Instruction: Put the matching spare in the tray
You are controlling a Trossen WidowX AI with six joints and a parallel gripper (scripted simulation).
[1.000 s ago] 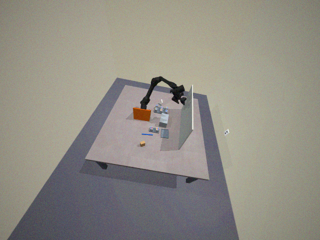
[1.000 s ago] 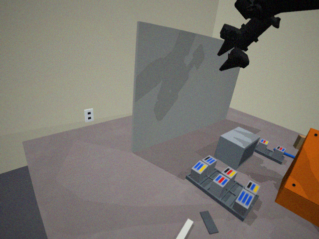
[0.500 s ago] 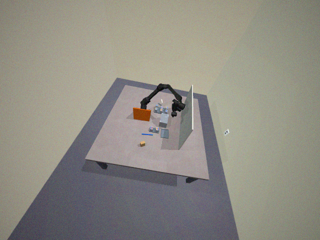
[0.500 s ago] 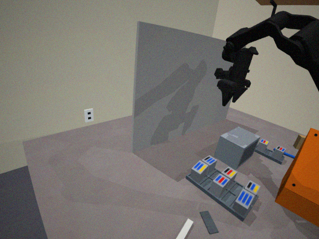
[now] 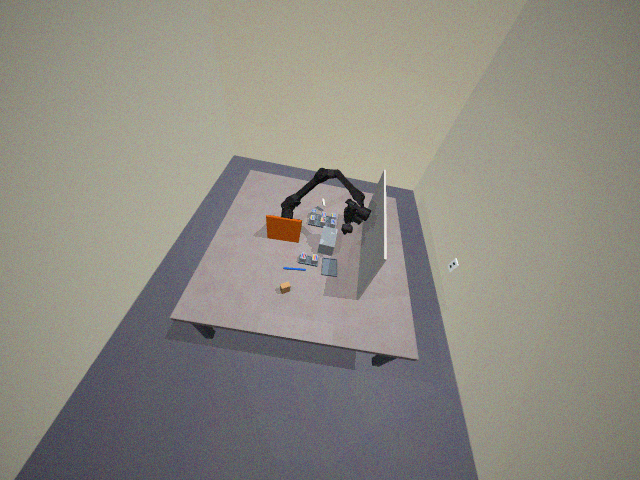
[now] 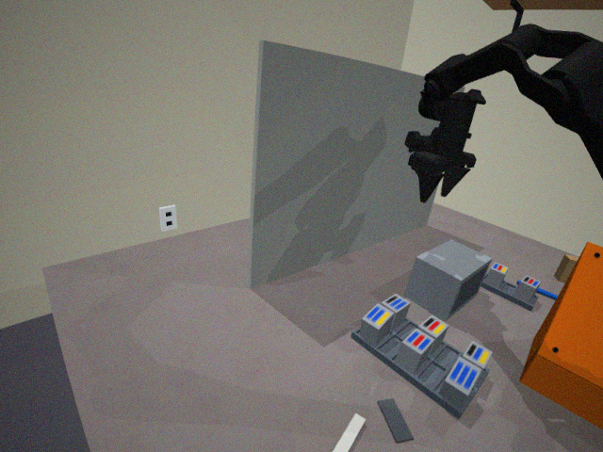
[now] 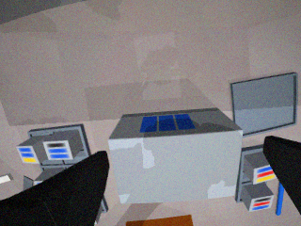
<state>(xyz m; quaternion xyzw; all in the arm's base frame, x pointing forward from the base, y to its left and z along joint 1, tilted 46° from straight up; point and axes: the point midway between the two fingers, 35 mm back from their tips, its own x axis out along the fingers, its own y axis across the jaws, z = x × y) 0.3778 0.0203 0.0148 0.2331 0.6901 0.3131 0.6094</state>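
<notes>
My gripper tip is 240 mm past the grey spare, 230 mm to the right of it and 150 mm above it. From my gripper tip the other things lie so: tray: 30 mm behind, 170 mm to the right, 200 mm below; grey mounted unit: 90 mm behind, 150 mm below; tall panel: 160 mm ahead, 10 mm to the left, 20 mm above.
</notes>
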